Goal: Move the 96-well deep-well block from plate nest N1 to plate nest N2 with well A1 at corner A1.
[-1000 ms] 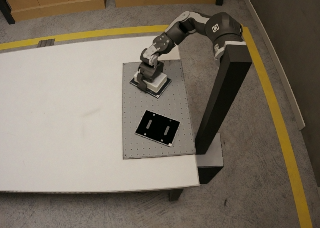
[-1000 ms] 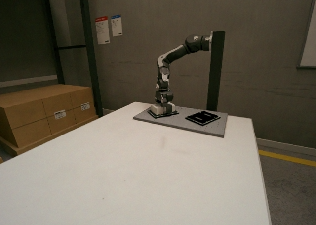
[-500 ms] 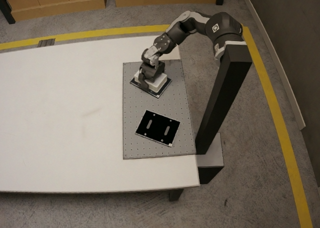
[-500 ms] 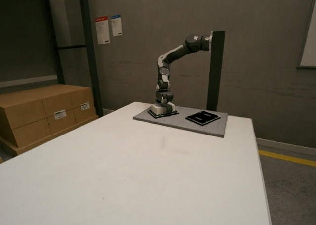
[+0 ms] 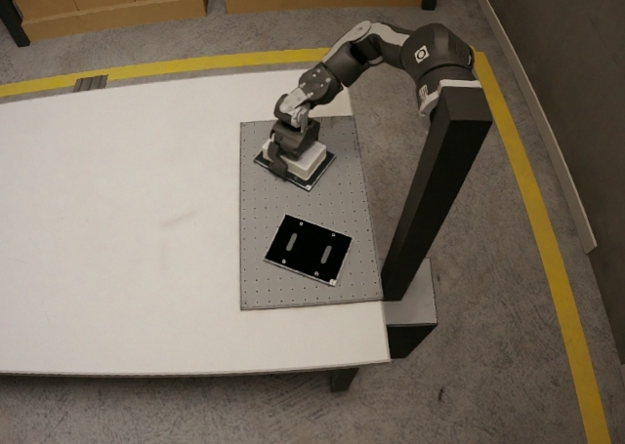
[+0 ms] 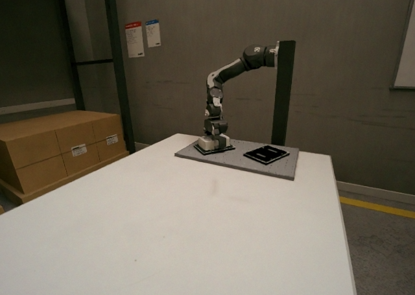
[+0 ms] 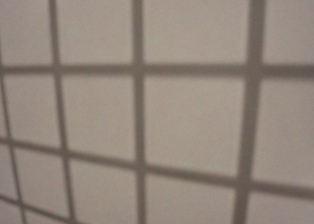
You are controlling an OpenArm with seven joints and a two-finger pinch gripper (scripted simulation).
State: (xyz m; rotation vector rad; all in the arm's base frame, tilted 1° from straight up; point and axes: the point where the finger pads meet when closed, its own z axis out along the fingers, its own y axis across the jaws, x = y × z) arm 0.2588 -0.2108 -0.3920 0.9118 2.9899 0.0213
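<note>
My gripper is now 10 mm below the white deep-well block. Also, from my hand: nest (240 mm to the left, 40 mm behind, 10 mm below).
</note>
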